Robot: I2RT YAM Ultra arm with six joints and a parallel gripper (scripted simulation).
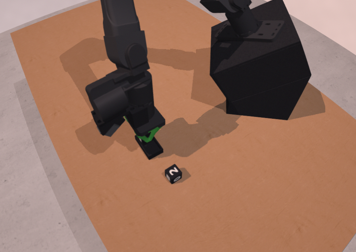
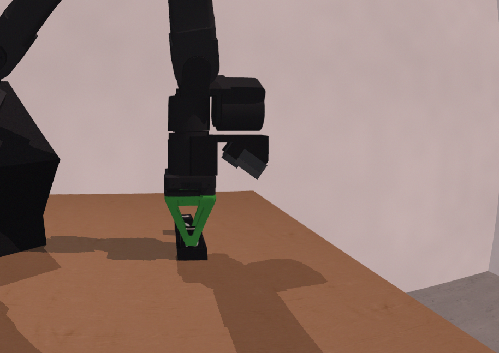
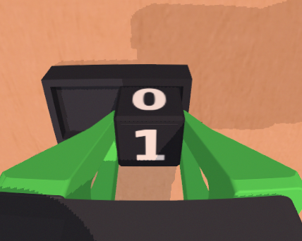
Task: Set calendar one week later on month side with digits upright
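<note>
My gripper is now 1 cm short of the black tray, 2 cm to the right of it and 2 cm above it.
</note>
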